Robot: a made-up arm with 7 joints.
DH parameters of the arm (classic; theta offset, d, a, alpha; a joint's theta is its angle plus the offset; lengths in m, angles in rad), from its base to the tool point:
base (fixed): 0 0.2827 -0.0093 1.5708
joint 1: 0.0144 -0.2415 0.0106 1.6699
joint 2: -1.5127 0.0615 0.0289 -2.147
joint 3: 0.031 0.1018 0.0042 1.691
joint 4: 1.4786 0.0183 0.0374 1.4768
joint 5: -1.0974 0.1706 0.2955 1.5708
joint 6: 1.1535 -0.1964 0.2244 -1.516
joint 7: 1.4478 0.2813 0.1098 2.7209
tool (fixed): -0.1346 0.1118 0 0
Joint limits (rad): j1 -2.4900..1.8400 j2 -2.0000..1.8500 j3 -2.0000..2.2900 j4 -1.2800..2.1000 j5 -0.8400..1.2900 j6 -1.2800..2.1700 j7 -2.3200..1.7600
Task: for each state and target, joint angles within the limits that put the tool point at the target. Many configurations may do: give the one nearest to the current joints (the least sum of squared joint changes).
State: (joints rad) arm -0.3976 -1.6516 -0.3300 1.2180 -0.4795 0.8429 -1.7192
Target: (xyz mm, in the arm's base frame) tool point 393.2 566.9 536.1
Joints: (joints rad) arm -0.2514 -1.2345 -0.4889 1.7311 -0.4588 0.4906 -1.5663
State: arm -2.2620 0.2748 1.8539 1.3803 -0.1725 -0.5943 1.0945
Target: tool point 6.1 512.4 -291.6
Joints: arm -1.8985 -0.2155 2.0596 1.2545 0.1208 -0.1370 1.3103
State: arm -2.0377 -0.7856 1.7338 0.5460 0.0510 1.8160 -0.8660
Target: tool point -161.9 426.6 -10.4
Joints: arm -2.0004 -0.2764 1.5034 0.5098 -0.2605 2.1700 -0.6484
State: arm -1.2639 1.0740 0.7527 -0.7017 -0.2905 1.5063 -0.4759
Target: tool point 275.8 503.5 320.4
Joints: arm -0.9799 0.7949 1.1052 -0.8672 -0.4980 1.2085 -0.4577
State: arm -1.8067 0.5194 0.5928 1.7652 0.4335 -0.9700 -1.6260
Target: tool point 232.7 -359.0 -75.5
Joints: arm -1.7663 0.3170 0.3941 1.5682 0.1213 -0.8554 -1.8704
